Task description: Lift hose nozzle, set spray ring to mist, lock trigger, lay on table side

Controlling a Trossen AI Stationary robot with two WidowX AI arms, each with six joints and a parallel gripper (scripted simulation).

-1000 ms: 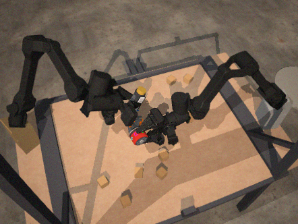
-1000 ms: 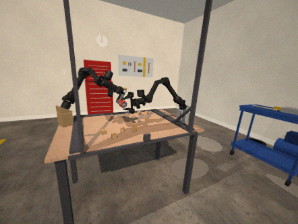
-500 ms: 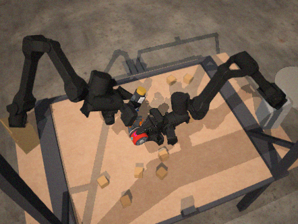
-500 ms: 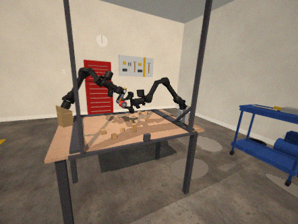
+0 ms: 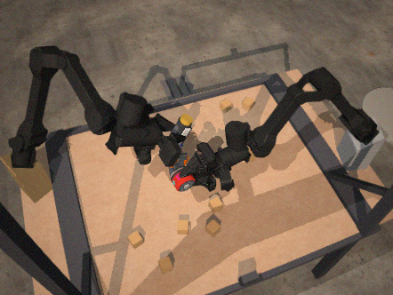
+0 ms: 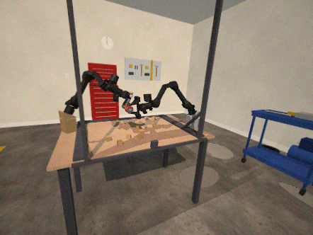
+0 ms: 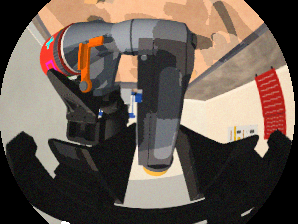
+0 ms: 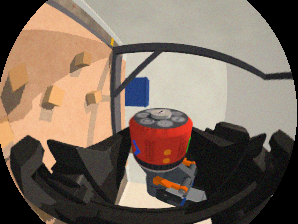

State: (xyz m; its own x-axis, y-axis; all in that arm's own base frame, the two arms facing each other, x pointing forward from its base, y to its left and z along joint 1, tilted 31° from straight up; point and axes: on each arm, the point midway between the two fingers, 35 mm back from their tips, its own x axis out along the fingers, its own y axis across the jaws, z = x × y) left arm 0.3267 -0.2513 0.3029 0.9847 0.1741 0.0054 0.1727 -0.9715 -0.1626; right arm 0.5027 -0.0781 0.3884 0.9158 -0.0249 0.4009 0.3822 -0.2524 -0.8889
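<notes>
Right now the red spray ring is 10 mm behind my right hand and 20 mm to the left of it.
</notes>
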